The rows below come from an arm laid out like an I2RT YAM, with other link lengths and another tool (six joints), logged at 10 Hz.
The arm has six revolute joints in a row. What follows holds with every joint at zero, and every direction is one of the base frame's.
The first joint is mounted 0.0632 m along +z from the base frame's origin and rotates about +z.
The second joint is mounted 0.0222 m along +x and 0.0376 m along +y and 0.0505 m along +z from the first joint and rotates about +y.
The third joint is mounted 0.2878 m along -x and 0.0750 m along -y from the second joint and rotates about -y.
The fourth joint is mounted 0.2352 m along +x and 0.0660 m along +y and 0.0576 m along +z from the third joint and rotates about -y.
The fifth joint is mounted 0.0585 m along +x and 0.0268 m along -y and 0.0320 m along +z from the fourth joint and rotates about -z.
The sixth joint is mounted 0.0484 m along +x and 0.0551 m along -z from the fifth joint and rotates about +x.
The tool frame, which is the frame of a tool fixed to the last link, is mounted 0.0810 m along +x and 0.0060 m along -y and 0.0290 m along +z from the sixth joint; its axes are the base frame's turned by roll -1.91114, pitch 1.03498 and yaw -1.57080 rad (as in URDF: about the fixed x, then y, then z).
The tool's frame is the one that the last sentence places.
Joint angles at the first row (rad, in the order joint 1, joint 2, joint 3, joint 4, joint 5, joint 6):
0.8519 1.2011 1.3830 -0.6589 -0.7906 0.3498
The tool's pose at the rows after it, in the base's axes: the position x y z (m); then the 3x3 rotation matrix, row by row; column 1 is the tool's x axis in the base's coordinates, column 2 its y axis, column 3 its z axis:
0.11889 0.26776 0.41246; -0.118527 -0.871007 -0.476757; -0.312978 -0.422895 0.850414; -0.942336 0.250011 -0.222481
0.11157 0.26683 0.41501; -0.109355 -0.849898 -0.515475; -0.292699 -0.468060 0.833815; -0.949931 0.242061 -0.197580
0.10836 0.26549 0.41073; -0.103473 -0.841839 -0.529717; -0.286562 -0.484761 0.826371; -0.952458 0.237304 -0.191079
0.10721 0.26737 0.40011; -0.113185 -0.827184 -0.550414; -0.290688 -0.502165 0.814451; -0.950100 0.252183 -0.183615
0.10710 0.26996 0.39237; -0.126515 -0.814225 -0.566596; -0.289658 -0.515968 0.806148; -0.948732 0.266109 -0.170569
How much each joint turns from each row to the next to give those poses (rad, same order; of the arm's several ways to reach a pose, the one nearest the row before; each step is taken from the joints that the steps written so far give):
-0.0004 -0.0079 -0.0129 0.0306 -0.0432 0.0110
0.0006 -0.0111 -0.0135 0.0197 -0.0490 0.0003
-0.0011 -0.0132 -0.0314 0.0209 -0.0189 -0.0054
-0.0005 -0.0020 -0.0454 0.0324 -0.0246 0.0017
0.0005 0.0020 -0.0357 0.0385 -0.0208 0.0136

